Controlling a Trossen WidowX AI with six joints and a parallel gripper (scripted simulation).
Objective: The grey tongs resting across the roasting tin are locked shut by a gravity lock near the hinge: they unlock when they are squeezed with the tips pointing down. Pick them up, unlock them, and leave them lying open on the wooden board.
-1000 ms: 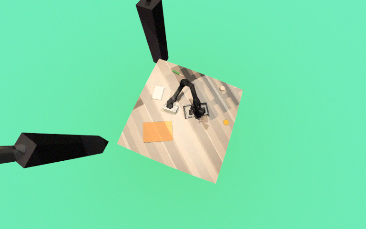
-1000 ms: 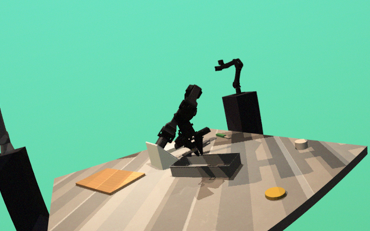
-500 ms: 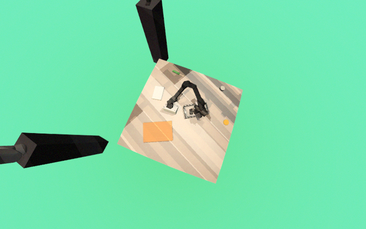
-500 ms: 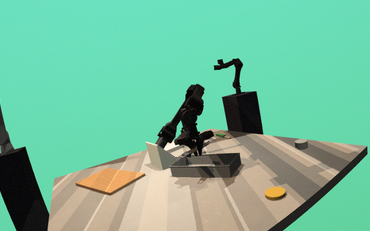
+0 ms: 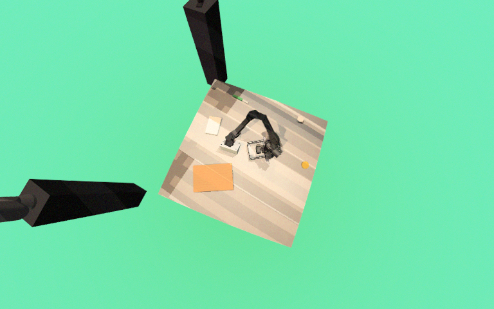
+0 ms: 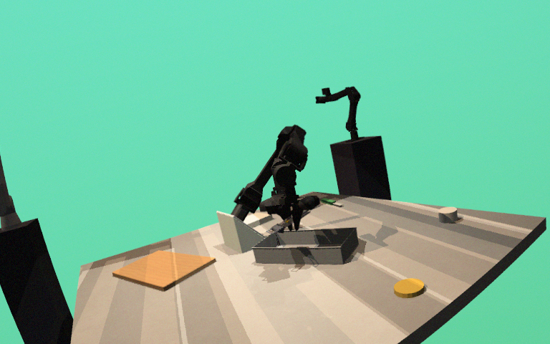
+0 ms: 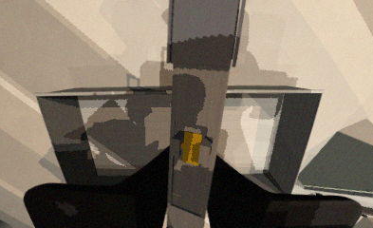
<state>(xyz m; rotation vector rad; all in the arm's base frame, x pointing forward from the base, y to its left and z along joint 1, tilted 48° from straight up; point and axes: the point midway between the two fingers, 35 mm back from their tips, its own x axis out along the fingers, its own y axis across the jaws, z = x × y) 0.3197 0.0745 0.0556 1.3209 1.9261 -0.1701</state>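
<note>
Now: the wooden board 32 cm behind my gripper tip, 41 cm to the right of it and 9 cm below it. Also, from my gripper tip: yellow disc: 41 cm ahead, 8 cm to the left, 9 cm below; grey roasting tin: 2 cm behind, 3 cm to the left, 7 cm below; yellow lock piece: 1 cm ahead, 2 cm to the right, 4 cm above.
</note>
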